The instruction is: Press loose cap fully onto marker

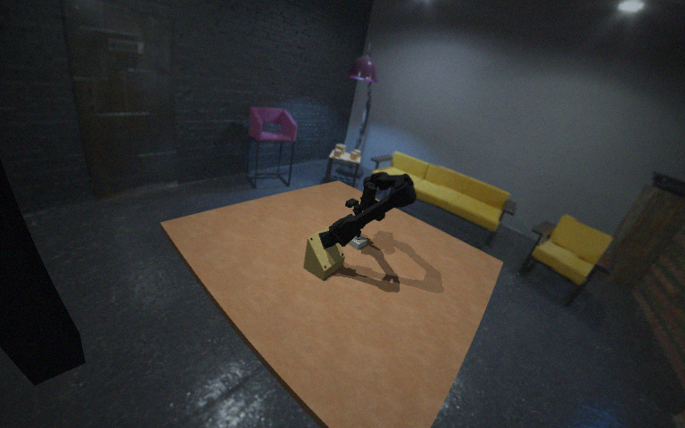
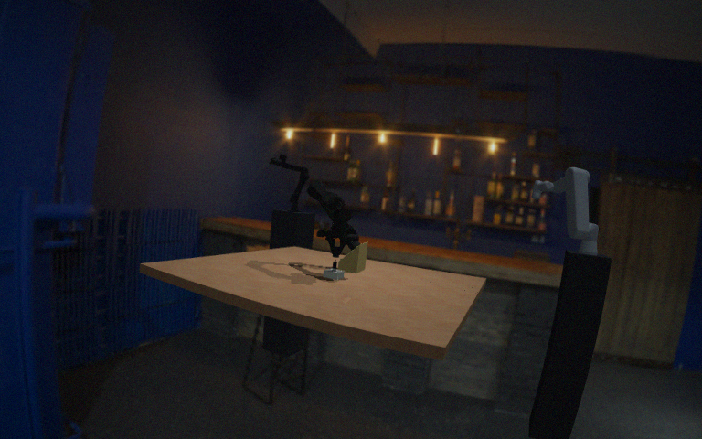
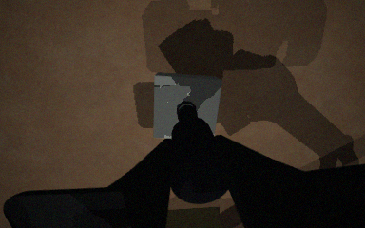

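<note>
Now: the marker cap 10 mm above my gripper tip. From my gripper tip the other things lie so: holder block 90 mm below.
</note>
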